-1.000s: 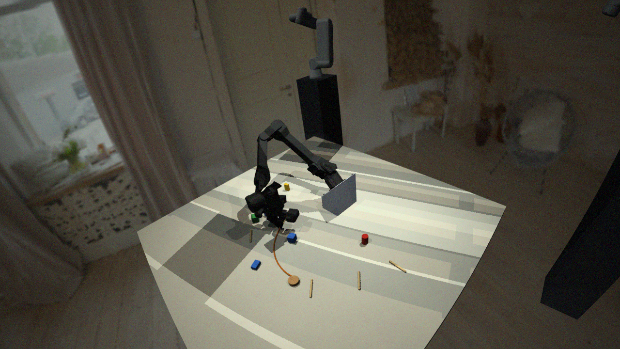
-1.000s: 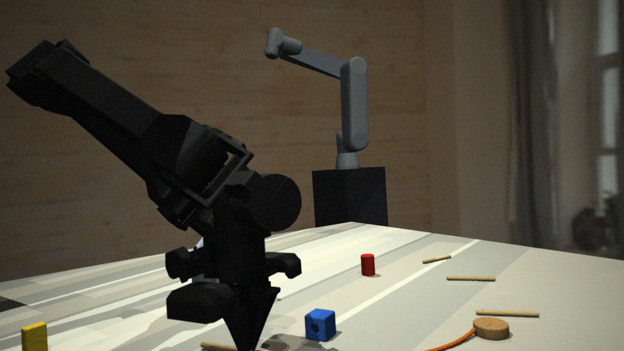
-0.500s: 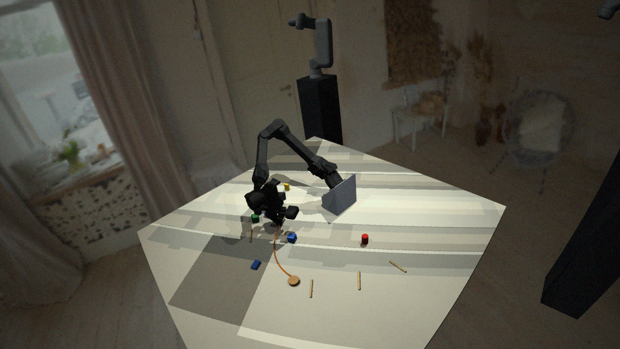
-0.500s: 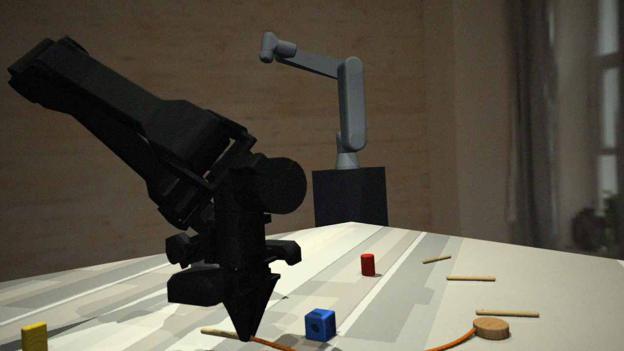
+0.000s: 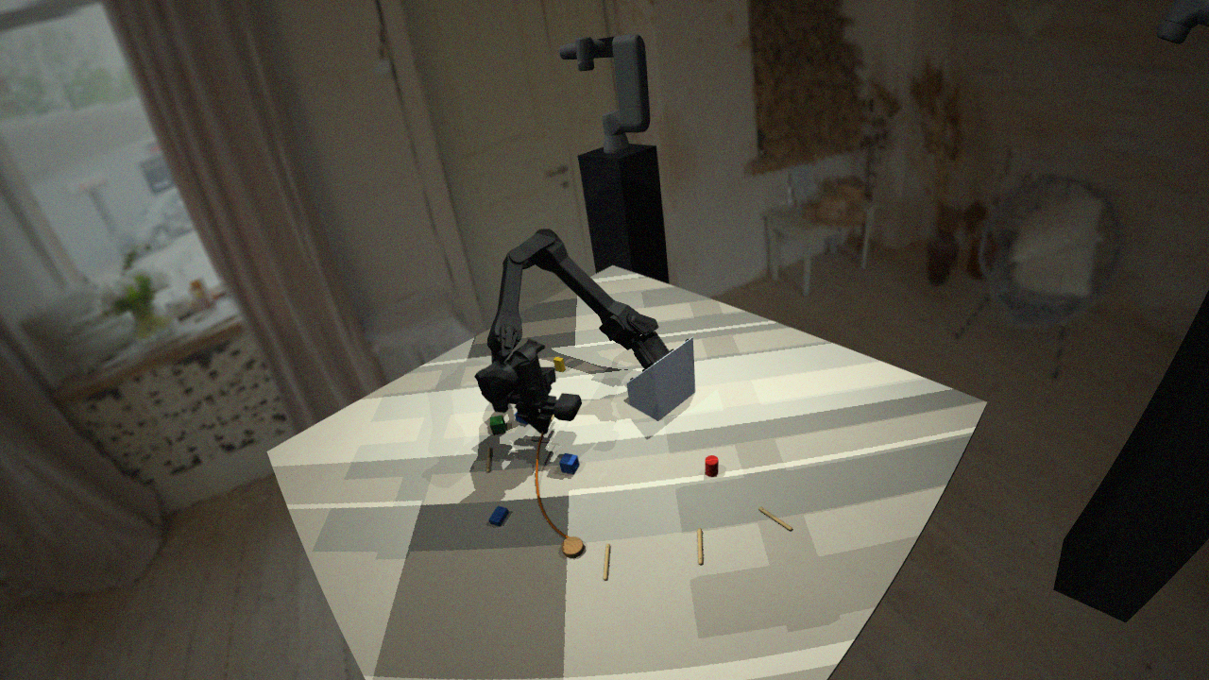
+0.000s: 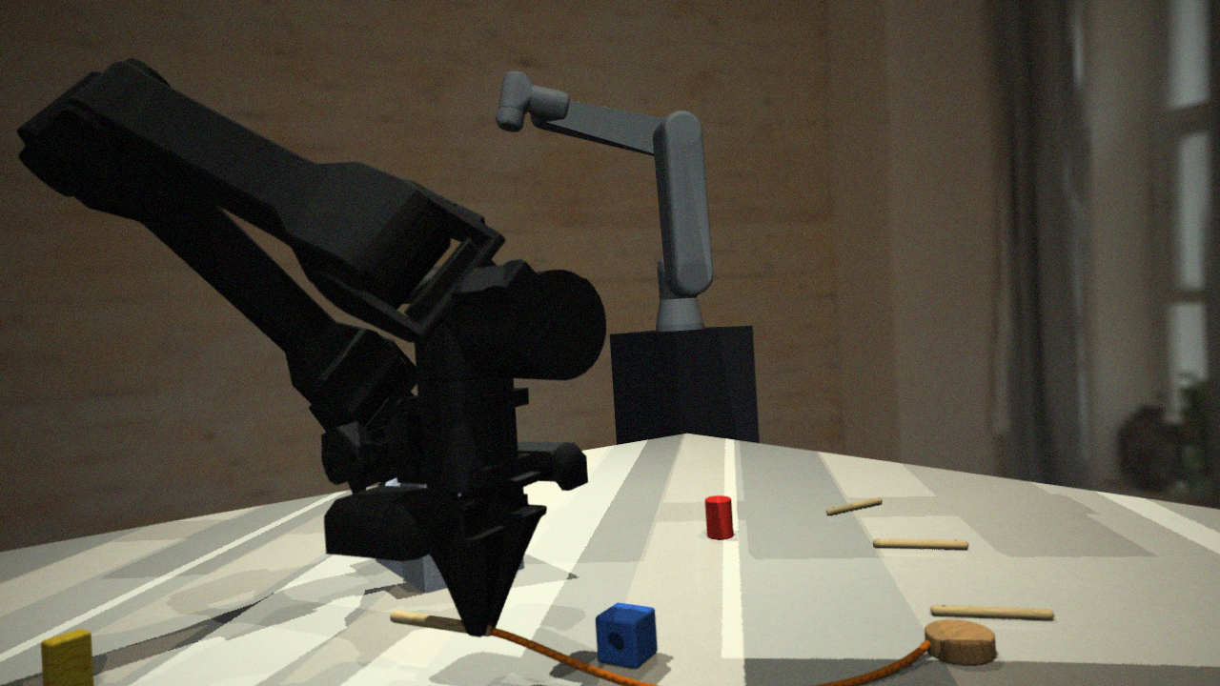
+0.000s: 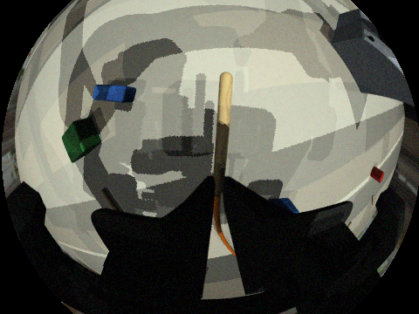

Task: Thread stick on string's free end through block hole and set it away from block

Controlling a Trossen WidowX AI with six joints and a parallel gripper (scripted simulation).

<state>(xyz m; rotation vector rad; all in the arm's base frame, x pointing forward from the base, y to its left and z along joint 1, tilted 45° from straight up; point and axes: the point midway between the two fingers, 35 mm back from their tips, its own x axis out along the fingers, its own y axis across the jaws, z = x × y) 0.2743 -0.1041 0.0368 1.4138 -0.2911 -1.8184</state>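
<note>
The green cube is 130 mm to the right of my gripper tip, 40 mm ahead of it and 20 mm below it. Also, from my gripper tip: yellow block (210 mm behind, 190 mm to the right, 20 mm below); then thin wooden stick (10 mm to the right, 10 mm behind); then round wooden button (250 mm to the left, 160 mm ahead, 30 mm below).
</note>
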